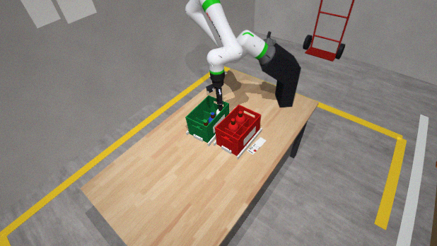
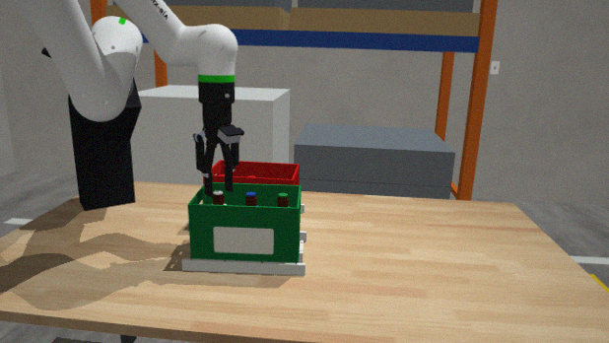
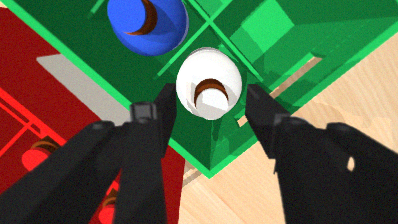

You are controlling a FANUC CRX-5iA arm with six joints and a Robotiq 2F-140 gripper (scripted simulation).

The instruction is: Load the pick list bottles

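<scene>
The white-capped bottle lies 100 mm below my hand. From my hand the other things lie so: green crate 110 mm below, 80 mm ahead, 60 mm to the right; blue-label bottle 100 mm below, 90 mm ahead, 20 mm to the right; red-capped bottle 160 mm to the left, 100 mm below, 10 mm ahead.
</scene>
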